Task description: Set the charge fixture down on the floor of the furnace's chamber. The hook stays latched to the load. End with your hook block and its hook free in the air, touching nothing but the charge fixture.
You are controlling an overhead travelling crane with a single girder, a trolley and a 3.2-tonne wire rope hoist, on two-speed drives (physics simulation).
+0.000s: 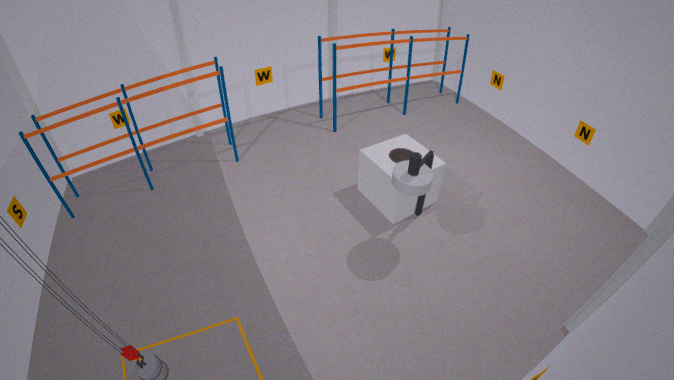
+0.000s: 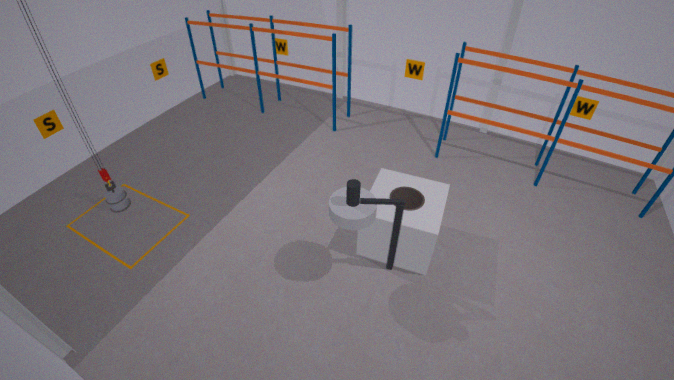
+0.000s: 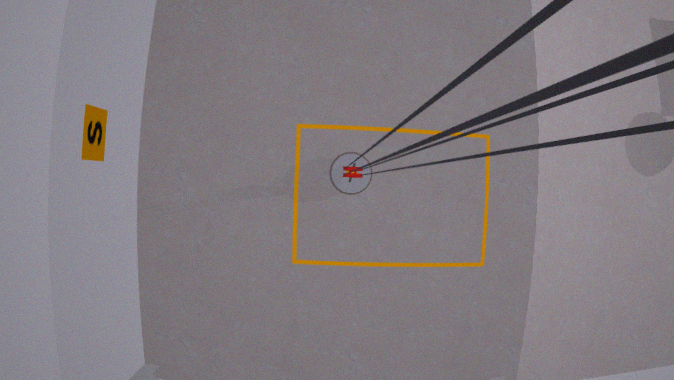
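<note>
The charge fixture, a grey rounded cylinder (image 1: 155, 368) (image 2: 119, 200) (image 3: 345, 184), is upright inside the yellow floor outline (image 1: 187, 334) (image 2: 160, 202) (image 3: 390, 264). It is at or close above the floor; which, I cannot tell. My hook (image 1: 141, 361) (image 2: 110, 186) (image 3: 353, 172) is shut on its top, under the red hook block (image 1: 130, 352) (image 2: 104, 175). The furnace, a white box (image 1: 377, 182) (image 2: 435, 195), stands far from the fixture. Its round chamber opening (image 1: 399, 155) (image 2: 407, 198) is uncovered at the top. The chamber floor is hidden.
The round furnace lid (image 1: 411, 184) (image 2: 352, 215) is swung aside on a dark arm (image 2: 377, 201) with a post (image 1: 420, 205) (image 2: 395, 240). Blue and orange racks (image 1: 334, 95) (image 2: 334, 90) stand along the W wall. The S wall sign (image 1: 17, 212) (image 2: 49, 124) (image 3: 94, 133) is near the fixture's side.
</note>
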